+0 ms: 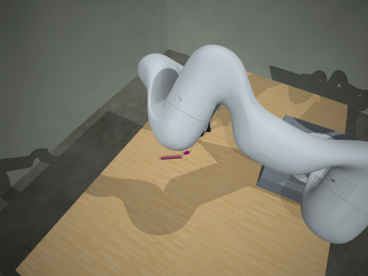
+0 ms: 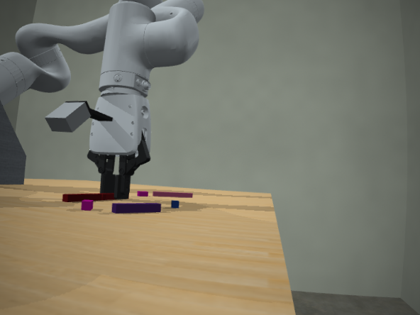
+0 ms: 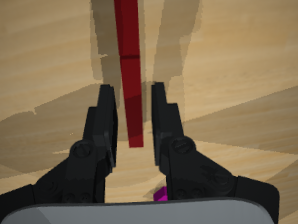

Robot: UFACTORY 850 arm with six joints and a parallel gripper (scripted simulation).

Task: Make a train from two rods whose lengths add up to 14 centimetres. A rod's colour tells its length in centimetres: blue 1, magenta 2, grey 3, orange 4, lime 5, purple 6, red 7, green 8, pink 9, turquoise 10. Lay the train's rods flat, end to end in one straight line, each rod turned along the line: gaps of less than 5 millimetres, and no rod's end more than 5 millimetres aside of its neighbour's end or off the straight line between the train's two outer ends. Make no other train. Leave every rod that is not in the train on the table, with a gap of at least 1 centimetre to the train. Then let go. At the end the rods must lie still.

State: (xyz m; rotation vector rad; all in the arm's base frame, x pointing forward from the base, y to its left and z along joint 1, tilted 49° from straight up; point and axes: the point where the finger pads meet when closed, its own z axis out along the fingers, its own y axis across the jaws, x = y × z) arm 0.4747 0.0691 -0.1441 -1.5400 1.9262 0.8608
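My gripper is now 2 cm above the red rod. From my hand the other things lie so: pink rod: 18 cm to the left, 6 cm ahead, 2 cm below; then purple rod: 13 cm to the right, 9 cm ahead, 2 cm below; then blue cube: 12 cm ahead, 5 cm to the right, 2 cm below.
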